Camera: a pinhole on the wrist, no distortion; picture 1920 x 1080 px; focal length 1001.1 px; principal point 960.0 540.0 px. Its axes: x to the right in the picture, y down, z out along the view. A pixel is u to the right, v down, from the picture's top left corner.
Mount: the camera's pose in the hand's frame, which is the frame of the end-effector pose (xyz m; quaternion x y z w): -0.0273 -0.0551 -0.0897 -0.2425 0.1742 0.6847 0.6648
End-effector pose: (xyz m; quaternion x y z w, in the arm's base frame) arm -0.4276 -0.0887 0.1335 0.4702 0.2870 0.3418 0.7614
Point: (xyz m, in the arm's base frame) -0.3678 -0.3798 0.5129
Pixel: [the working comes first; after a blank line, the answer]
In the camera's frame: -0.0048 0.1569 0.5427

951.1 829.4
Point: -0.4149 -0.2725 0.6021
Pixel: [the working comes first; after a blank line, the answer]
In the camera's frame: 0.1328 0.1087 0.5635

1195.9 733.0
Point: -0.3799 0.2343 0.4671
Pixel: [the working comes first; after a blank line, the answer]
In the camera's frame: 0.3237 -0.3038 0.2995

outside the picture
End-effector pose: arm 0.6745 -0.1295 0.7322 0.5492 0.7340 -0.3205 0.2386
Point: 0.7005 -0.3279 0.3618
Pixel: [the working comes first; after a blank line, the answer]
In the camera's frame: -0.1759 -0.1972 0.4521

570.6 103.4
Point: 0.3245 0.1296 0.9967
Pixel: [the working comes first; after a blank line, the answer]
In the camera's frame: -0.0786 -0.0700 -0.4013

behind the camera
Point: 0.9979 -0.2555 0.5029
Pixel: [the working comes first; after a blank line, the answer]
In the camera's frame: 0.1310 -0.0643 0.4941

1225.5 409.8
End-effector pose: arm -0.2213 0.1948 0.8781 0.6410 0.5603 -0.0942 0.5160
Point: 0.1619 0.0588 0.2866
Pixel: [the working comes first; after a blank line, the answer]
In the camera's frame: -0.3434 -0.5438 0.4821

outside the picture
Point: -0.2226 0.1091 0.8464
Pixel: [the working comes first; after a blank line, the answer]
In the camera's frame: -0.0766 -0.0112 0.1521

455.7 466.1
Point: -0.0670 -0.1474 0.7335
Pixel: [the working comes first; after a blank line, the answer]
In the camera's frame: -0.2374 -0.0141 0.4294

406.6 507.1
